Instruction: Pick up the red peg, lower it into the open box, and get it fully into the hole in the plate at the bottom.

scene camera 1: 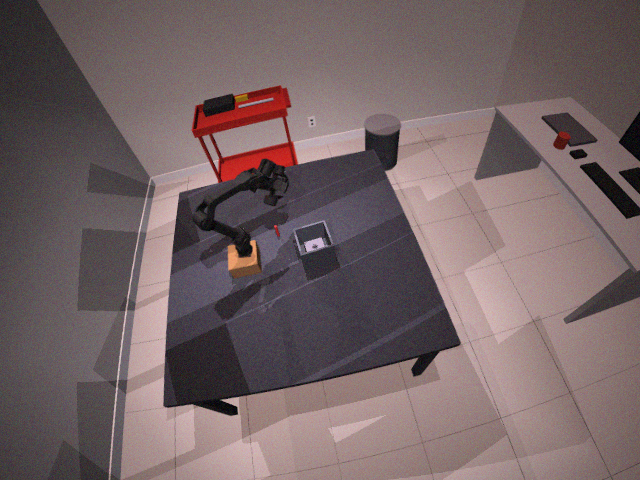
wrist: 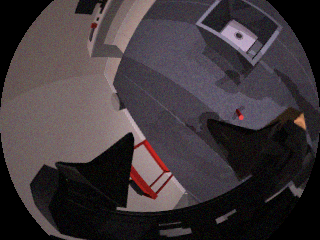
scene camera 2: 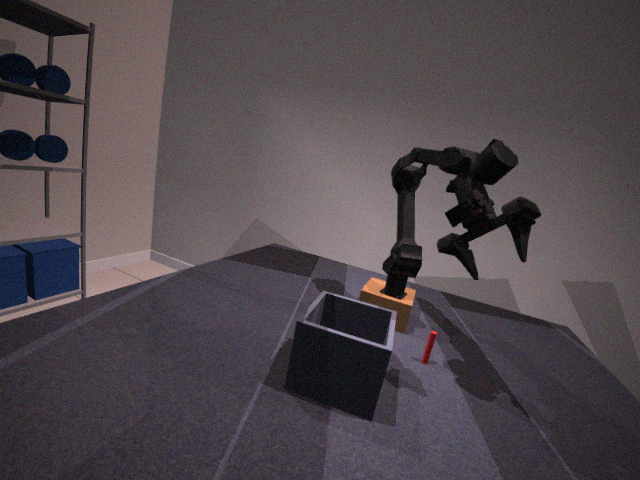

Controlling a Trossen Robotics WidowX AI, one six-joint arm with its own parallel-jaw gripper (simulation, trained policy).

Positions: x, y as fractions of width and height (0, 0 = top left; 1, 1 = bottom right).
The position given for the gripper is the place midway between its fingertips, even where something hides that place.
Note:
In view: the gripper (scene camera 2: 0.78, 0.57) and a grey box (scene camera 2: 0.53, 0.73).
The gripper is seen too in the wrist view (wrist: 0.54, 0.54).

